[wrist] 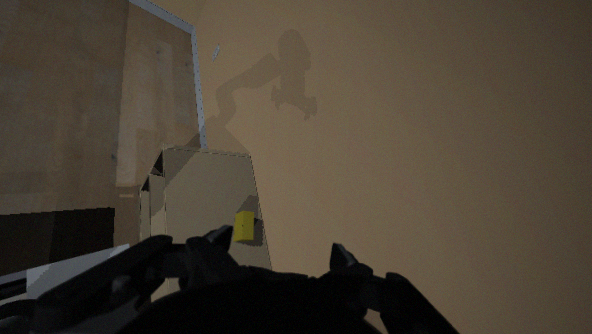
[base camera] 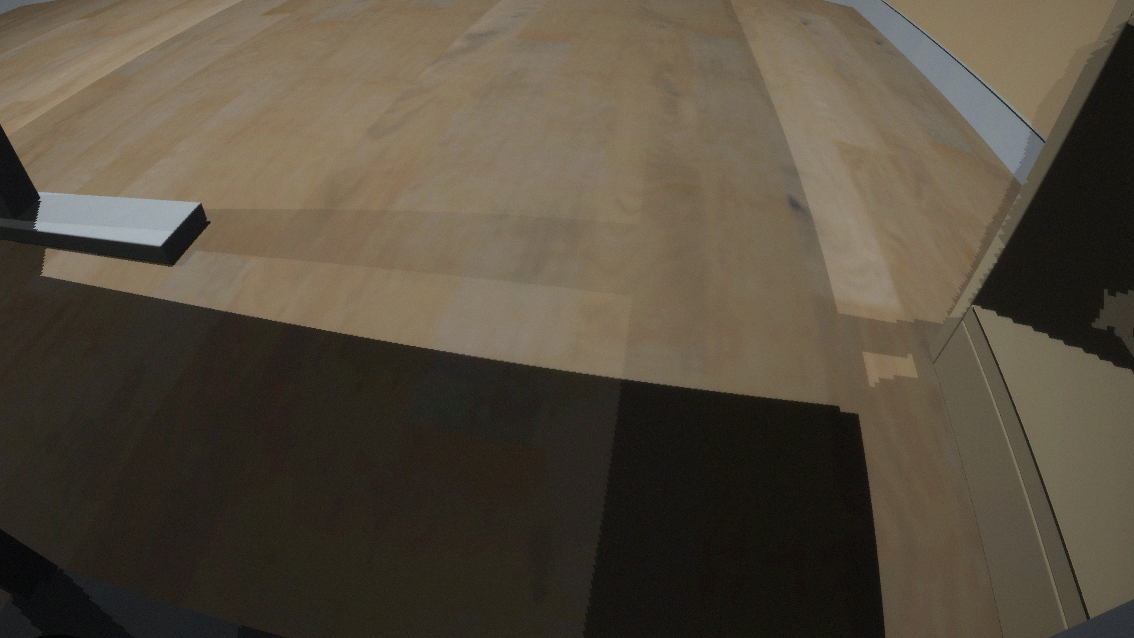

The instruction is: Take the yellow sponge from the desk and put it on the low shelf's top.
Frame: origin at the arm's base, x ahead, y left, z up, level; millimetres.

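Seen in the pictures: gripper, between the fingertips: [wrist: 281, 246].
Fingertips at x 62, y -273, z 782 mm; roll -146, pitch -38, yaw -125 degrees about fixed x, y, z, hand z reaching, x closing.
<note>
A point is followed by its place in that frame.
The yellow sponge [wrist: 244, 226] @[x 83, y -547, z 279 mm] stands as a small block on the top of the low beige shelf [wrist: 200, 190] @[x 260, y -443, z 213 mm] [base camera: 1054, 444] @[x 290, y -358, z -318 mm], near its wall-side edge in the wrist view. My gripper [wrist: 281, 246] @[x 62, y -273, z 782 mm] is open, with nothing between its fingers. It is apart from the sponge, which shows beyond the left fingertip. The near part of the shelf top is hidden behind the gripper. The sponge and gripper do not show in the base camera view. The desk's top does not show in either view.
The wall [wrist: 425, 125] @[x 179, y -704, z 907 mm] rises right beside the shelf, and carries the arm's shadow. A flat white bar [base camera: 111, 218] with a dark upright lies low at the left in the base camera view. A pale baseboard [base camera: 959, 87] @[x 1190, y -785, z -354 mm] [wrist: 198, 85] @[x 1307, y -796, z -325 mm] edges the wood floor [base camera: 475, 158] @[x 702, y 116, z -397 mm].
</note>
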